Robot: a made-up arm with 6 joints.
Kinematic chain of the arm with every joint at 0, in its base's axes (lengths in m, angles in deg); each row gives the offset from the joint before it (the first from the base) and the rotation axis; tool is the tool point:
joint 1: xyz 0 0 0.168 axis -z
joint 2: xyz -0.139 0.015 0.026 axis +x
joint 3: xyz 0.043 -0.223 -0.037 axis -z
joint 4: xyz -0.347 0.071 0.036 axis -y
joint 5: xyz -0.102 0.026 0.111 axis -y
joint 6: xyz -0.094 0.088 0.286 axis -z
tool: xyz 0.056 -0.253 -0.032
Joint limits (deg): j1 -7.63..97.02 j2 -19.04..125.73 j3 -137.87..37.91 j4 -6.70..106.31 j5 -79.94..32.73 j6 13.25..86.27
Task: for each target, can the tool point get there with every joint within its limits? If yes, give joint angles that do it. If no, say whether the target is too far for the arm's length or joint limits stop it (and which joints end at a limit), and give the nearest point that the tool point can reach.
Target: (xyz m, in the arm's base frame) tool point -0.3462 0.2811 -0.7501
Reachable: yes | joints 85.72 60.96 -72.59 94.93 -40.17 46.80
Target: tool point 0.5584 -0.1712 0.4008
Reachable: no: joint limits stop it (at a limit: joint 1, joint 2, joint 3, joint 5, joint 6) | nearest point 0.4474 -0.4111 0.5193 | short by 0.290 m
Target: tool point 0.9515 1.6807 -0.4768
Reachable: no: too far | nearest point 0.5099 0.9007 -0.2653 | short by 0.921 m
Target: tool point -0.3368 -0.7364 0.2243
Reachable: yes | joints 33.48 36.62 -124.37 2.40 -51.82 71.21
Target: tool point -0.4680 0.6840 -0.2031
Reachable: yes | joints 66.64 1.06 0.62 78.72 13.48 66.98
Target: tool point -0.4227 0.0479 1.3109
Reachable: no: joint limits stop it (at a limit: joint 2, joint 4, joint 6) | nearest point -0.4932 0.0559 0.9451 | short by 0.373 m
